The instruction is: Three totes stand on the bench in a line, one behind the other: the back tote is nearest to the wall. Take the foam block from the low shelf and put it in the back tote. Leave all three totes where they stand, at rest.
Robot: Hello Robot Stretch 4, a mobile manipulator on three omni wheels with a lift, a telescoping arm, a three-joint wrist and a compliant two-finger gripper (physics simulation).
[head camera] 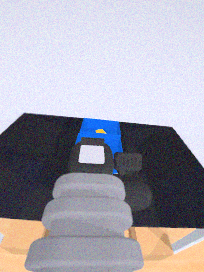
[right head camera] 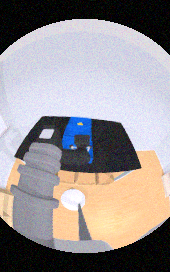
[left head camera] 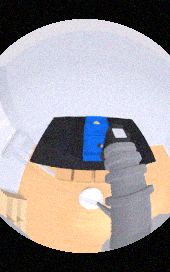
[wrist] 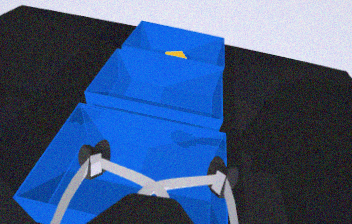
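The yellow foam block lies inside the blue back tote, partly hidden by walls. The blue middle tote and the blue front tote stand in line before it on the black bench. My gripper is open and empty, above the front tote and apart from the block. In the head camera view the arm and wrist hide much of the front tote.
My grey arm reaches over the bench's front edge. The pale wall rises behind the bench. Light wooden boxes show beneath the front edge. A white round object is on the floor side in front.
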